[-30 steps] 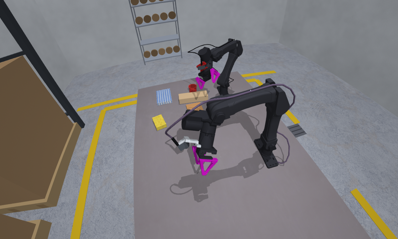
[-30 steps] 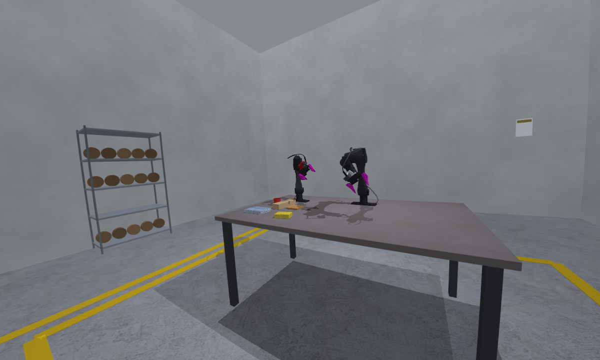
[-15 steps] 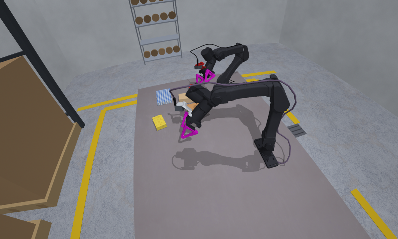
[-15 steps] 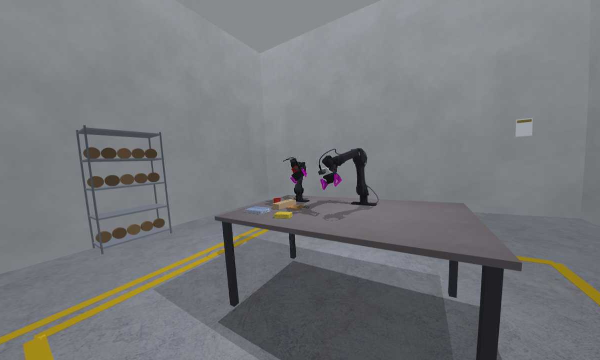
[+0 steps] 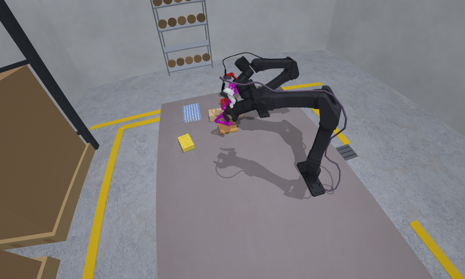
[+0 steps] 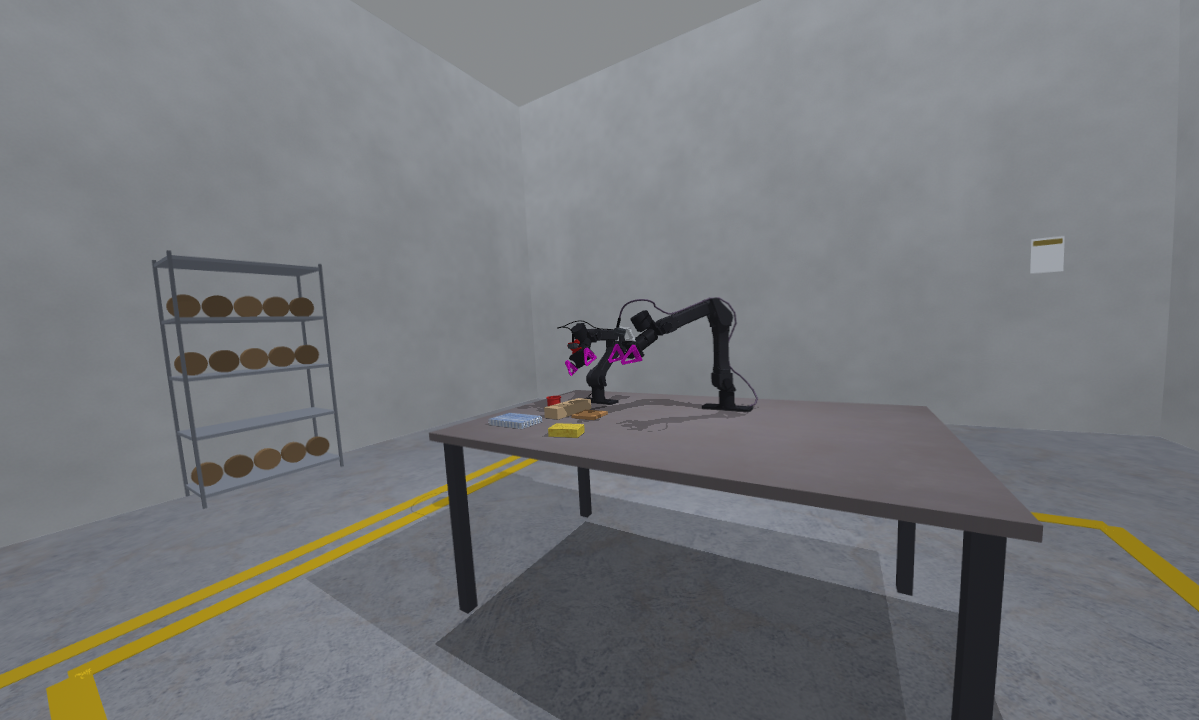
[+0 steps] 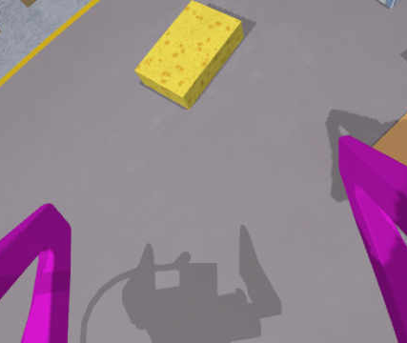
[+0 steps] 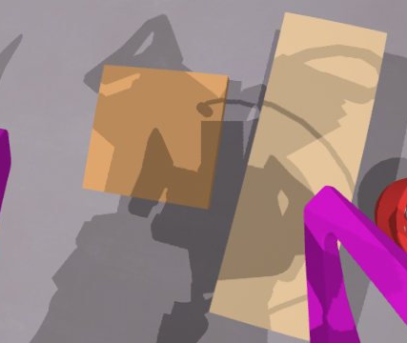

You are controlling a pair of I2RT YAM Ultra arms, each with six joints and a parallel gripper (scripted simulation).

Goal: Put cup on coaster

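My right gripper is now 140 mm to the left of the red cup and 160 mm above it. Round my right hand: tan wooden block 20 mm ahead, 50 mm to the right, 170 mm below; orange square coaster 50 mm ahead, 70 mm to the left, 190 mm below.
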